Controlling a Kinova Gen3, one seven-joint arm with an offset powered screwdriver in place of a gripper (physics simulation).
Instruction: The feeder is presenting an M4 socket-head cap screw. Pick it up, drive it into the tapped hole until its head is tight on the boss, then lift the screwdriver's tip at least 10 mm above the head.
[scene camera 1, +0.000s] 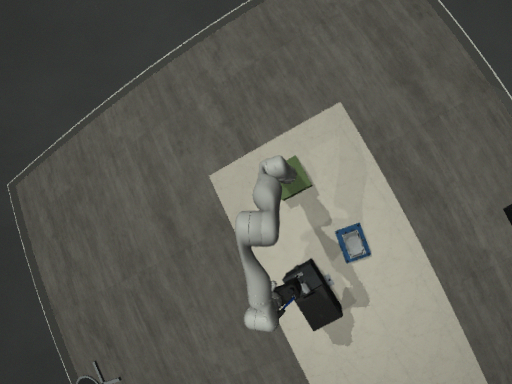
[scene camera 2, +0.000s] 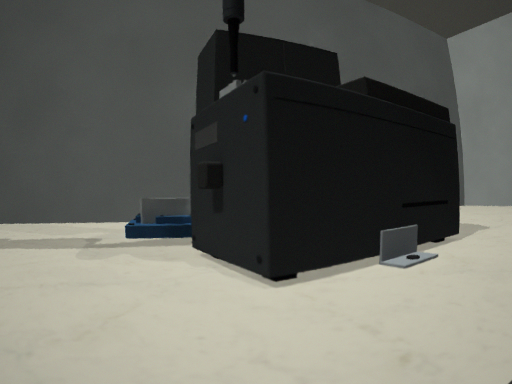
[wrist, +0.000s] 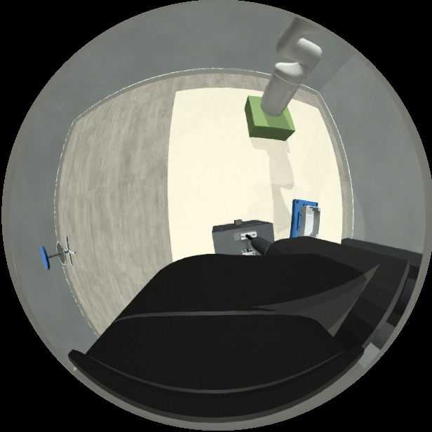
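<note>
The black screw feeder (scene camera 1: 320, 306) (scene camera 2: 350, 165) (wrist: 225, 242) stands on the cream table. A pale presenting block (scene camera 2: 230, 90) sits on its top edge. My screwdriver tip (scene camera 2: 234, 74) (wrist: 247, 235) points down just above this block, with a small gap in scene camera 2. The tip is open; no screw shows hanging from it. A tiny piece shows on the block, too small to identify as the screw. A light grey part (scene camera 1: 354, 244) (scene camera 2: 165, 209) (wrist: 311, 220) sits in the blue fixture (scene camera 1: 365, 254) (scene camera 2: 157, 230) (wrist: 295, 220). Its boss and tapped hole cannot be made out.
A green box (scene camera 1: 300, 182) (wrist: 267, 131) stands near the arm's base. A small grey bracket (scene camera 2: 398, 247) with a round hole lies beside the feeder. A small grey piece (scene camera 1: 328, 280) shows at the feeder's fixture side. A taller black housing (scene camera 2: 310, 61) rises behind the presenting block.
</note>
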